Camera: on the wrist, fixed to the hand. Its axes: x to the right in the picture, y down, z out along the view.
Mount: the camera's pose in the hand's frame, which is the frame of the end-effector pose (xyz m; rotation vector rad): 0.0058 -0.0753 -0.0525 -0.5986 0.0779 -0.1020
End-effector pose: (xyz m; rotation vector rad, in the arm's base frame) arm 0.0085 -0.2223 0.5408 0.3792 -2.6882 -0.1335
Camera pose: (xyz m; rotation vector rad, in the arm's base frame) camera 0.0438 -0.2980 0.5794 0.3185 -2.3999 -0.9031
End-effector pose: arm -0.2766 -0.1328 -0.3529 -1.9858 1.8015 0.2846
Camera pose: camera -0.2093 -0.1577 -0.2954 2.4390 -1.7469 -0.7799
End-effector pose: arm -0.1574 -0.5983 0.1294 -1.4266 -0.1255 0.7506
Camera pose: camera -0.0969 -0.6365 0.1872 -1.9970 -0.3839 0.5939
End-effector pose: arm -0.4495 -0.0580 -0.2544 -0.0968 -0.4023 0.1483
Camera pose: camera -0.4140 -0.1346 -0.2910 -0.6685 -0.3626 -0.0810
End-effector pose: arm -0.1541 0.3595 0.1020 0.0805 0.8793 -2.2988
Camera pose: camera -0.2132 0.4299 0.1030 -0.1399 1.6030 -2.0368
